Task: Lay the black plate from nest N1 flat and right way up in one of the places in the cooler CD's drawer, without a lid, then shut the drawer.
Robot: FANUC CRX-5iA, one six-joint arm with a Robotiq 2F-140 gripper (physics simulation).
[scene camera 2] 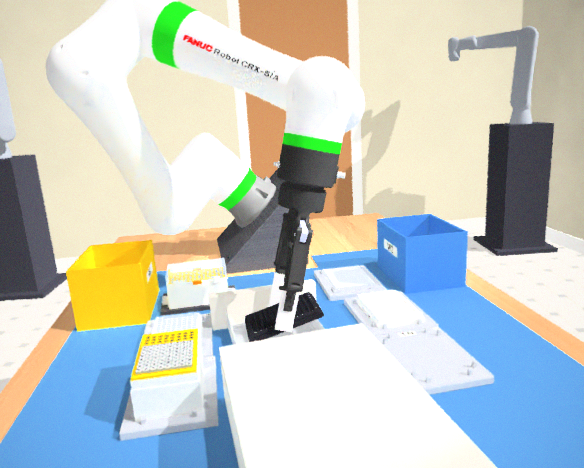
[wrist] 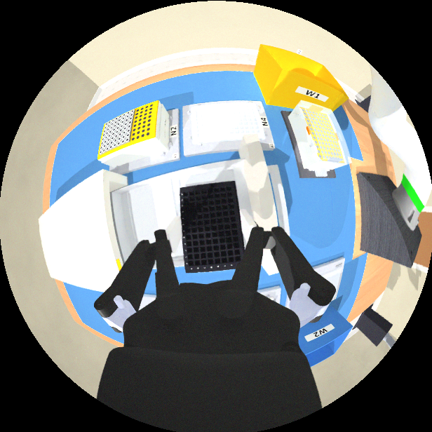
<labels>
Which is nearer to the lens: the white plate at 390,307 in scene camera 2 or the yellow-topped tip rack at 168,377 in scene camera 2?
The yellow-topped tip rack.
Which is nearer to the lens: the black plate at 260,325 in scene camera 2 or the yellow-topped tip rack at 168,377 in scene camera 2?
The yellow-topped tip rack.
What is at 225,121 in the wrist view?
A clear plate.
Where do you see a white cooler CD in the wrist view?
80,244
</labels>
